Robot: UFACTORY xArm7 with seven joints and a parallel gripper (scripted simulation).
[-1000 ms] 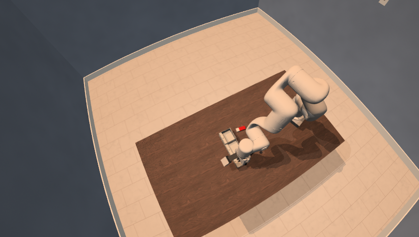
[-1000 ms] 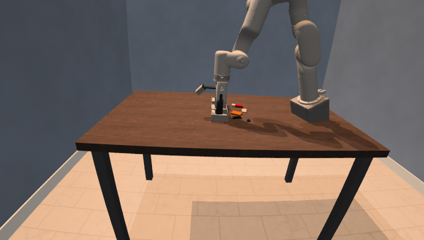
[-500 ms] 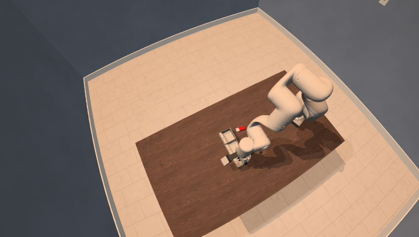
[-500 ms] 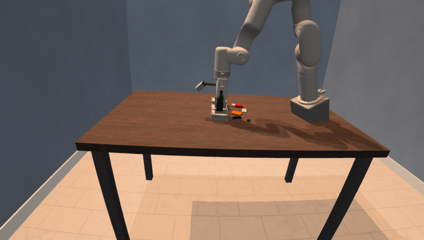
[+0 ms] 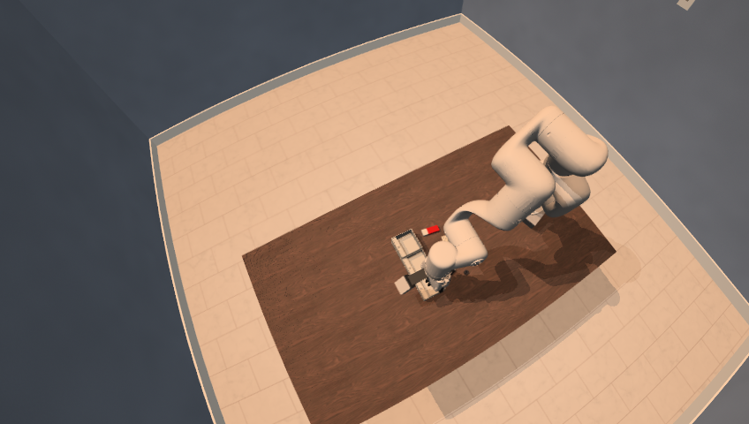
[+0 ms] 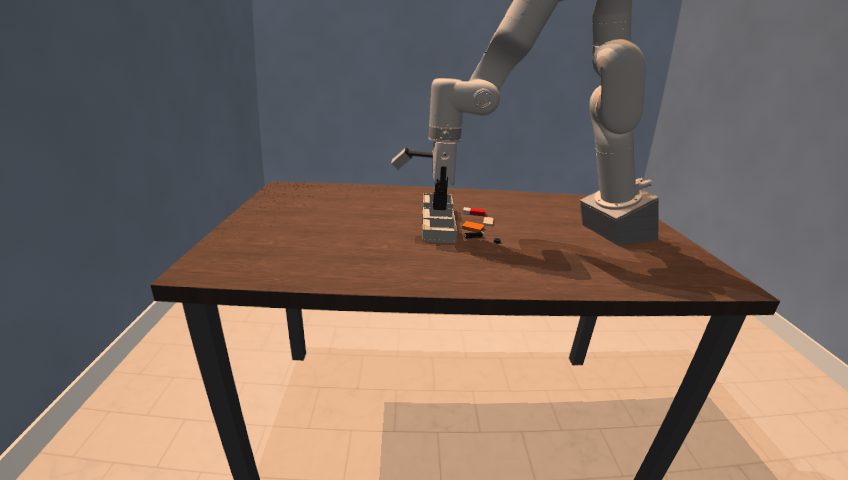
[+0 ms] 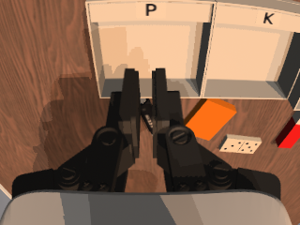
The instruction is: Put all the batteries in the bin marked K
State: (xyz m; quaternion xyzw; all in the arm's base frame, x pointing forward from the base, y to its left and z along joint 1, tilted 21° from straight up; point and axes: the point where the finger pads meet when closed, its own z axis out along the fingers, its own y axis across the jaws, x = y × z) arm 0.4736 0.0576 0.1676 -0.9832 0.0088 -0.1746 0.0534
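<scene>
Right now my hand is 90 mm past the black cylindrical battery and 90 mm above it. Round my hand: black button cell: 150 mm behind, 90 mm below, 20 mm to the left; orange block: 100 mm behind, 90 mm below, 60 mm to the right; bin marked K: 90 mm to the right, 70 mm below.
</scene>
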